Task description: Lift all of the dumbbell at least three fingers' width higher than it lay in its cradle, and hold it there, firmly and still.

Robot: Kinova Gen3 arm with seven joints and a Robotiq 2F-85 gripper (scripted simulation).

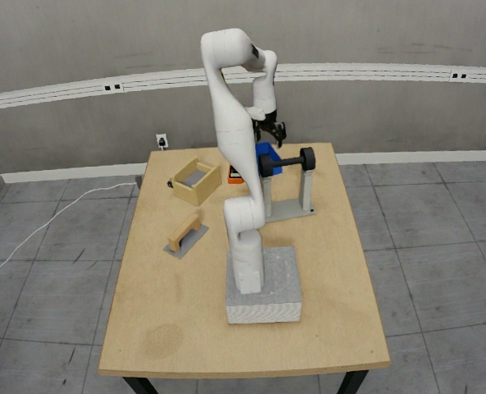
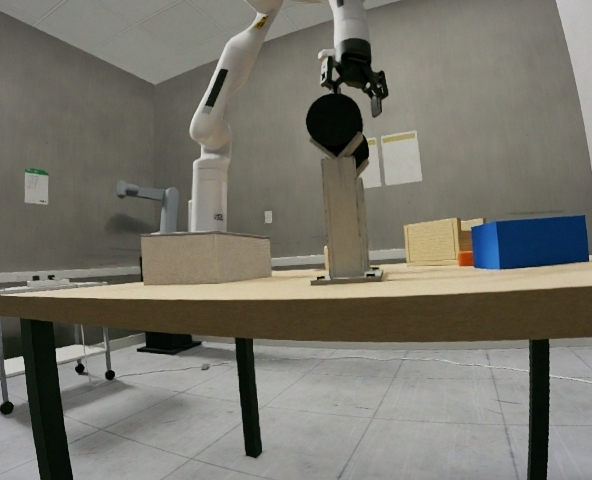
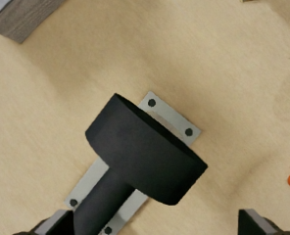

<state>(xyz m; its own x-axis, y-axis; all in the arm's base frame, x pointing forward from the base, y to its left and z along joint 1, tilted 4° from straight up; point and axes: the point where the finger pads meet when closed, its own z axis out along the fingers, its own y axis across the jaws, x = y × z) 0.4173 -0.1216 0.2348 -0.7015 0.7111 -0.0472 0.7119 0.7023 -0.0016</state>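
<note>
The black dumbbell lies 80 mm below my hand, 60 mm to the right of it and 20 mm behind it. From my hand the other things lie so: cradle 220 mm below, 60 mm to the right, 20 mm behind; wooden box 290 mm to the left, 270 mm below, 160 mm ahead; blue box 300 mm below, 280 mm ahead, 20 mm to the right.
</note>
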